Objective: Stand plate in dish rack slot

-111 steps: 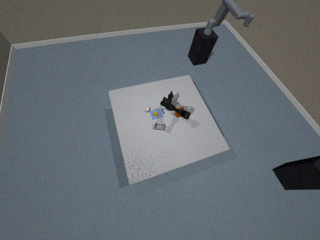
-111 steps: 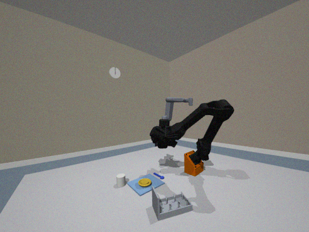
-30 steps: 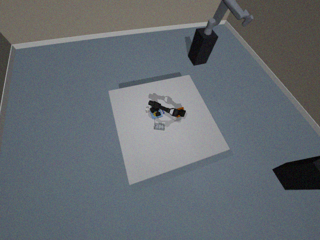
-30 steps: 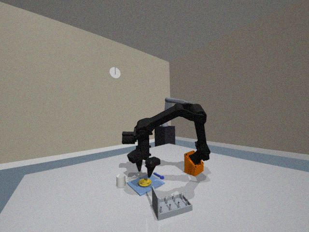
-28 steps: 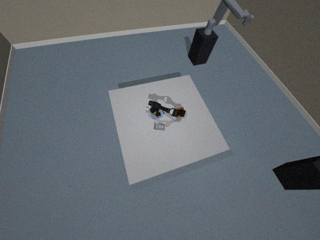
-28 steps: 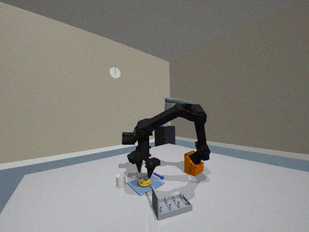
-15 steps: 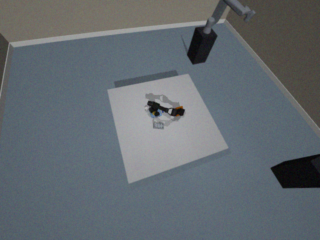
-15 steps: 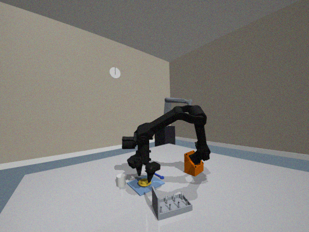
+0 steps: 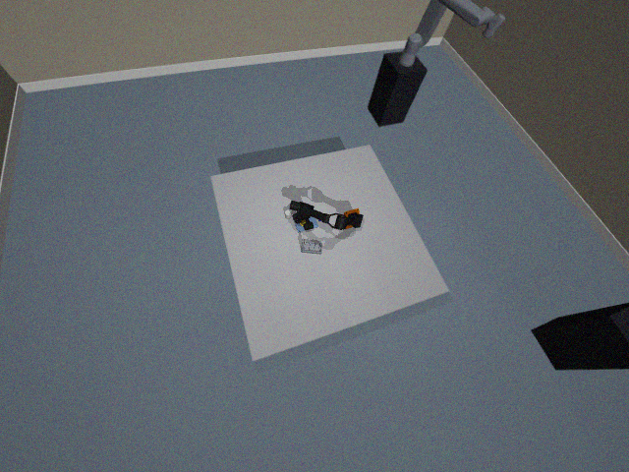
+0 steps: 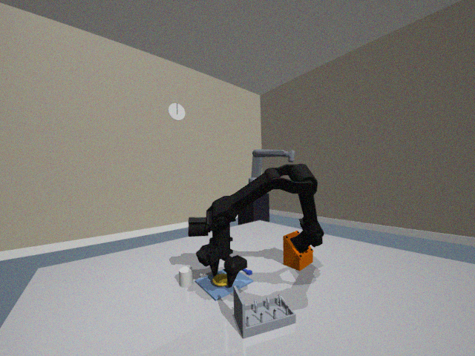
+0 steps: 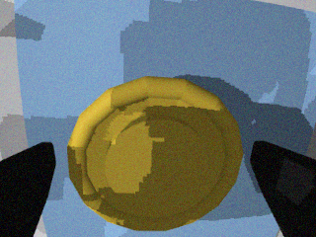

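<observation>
Now: the light blue mat 10 mm to the right of my gripper tip, 10 mm below it and 10 mm behind it. Also, from my gripper tip: blue spoon (120 mm behind, 20 mm to the right, 10 mm below); then white cup (90 mm to the right, 90 mm ahead, 10 mm above); then yellow plate (right at my gripper tip).
</observation>
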